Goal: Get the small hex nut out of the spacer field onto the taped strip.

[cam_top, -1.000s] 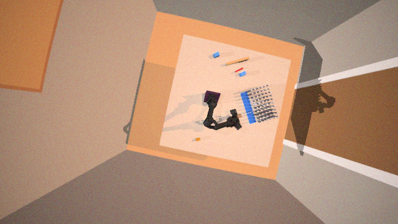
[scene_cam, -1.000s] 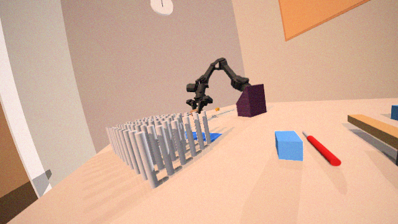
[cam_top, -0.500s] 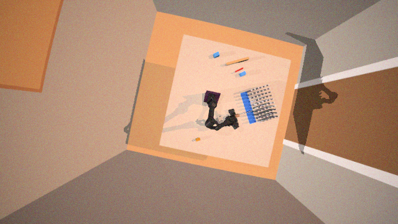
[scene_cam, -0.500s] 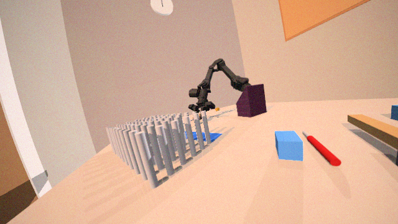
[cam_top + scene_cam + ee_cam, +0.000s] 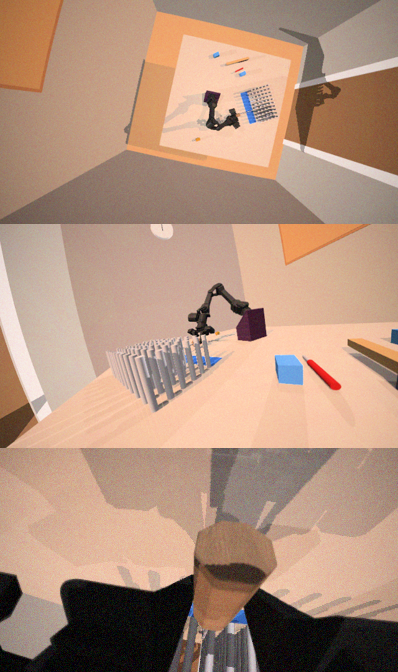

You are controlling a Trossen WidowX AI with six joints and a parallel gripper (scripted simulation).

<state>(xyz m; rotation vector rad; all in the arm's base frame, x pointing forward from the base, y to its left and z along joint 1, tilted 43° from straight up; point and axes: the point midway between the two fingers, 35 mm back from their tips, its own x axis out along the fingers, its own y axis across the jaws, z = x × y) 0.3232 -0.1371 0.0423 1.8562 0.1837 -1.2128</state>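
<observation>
Right now my gripper tip is 12 cm short of the blue taped strip, 12 cm to the right of it and 3 cm above it. Round my gripper tip: red-handled tool 13 cm behind, 48 cm to the left, 2 cm below; then small orange object 35 cm behind, 38 cm to the right, 1 cm below; then brown wooden-handled tool 8 cm ahead, 5 cm to the left.
</observation>
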